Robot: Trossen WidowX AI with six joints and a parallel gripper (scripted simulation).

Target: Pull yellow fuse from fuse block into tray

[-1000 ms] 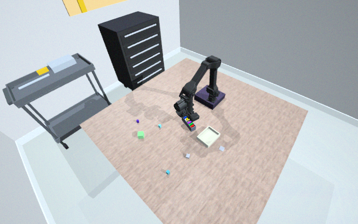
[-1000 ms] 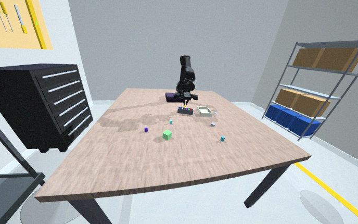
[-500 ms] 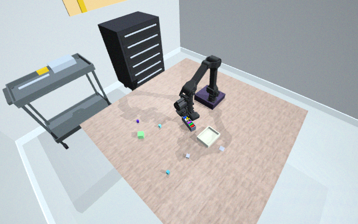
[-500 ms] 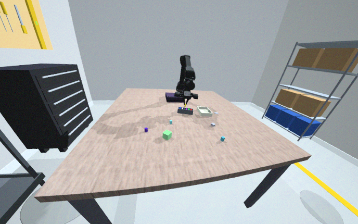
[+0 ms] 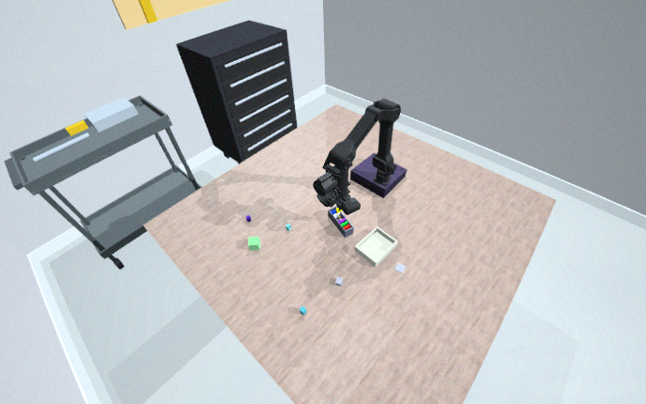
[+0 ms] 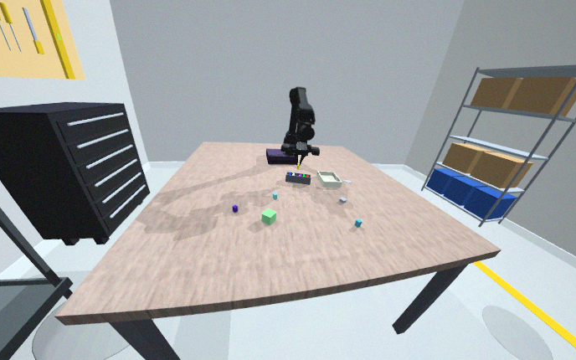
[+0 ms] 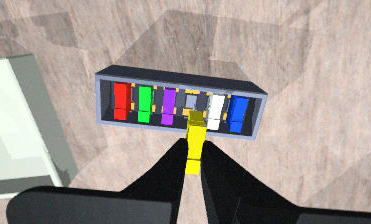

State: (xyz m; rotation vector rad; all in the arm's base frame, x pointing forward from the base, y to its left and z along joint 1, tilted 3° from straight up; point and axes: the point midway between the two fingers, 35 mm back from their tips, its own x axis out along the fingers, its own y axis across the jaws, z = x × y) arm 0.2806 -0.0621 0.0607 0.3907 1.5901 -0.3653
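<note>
Right now the cream tray is 18 cm to the left of my gripper tip, 9 cm below it and 3 cm ahead of it. The rest, counted from my gripper tip: yellow fuse 1 cm below.
</note>
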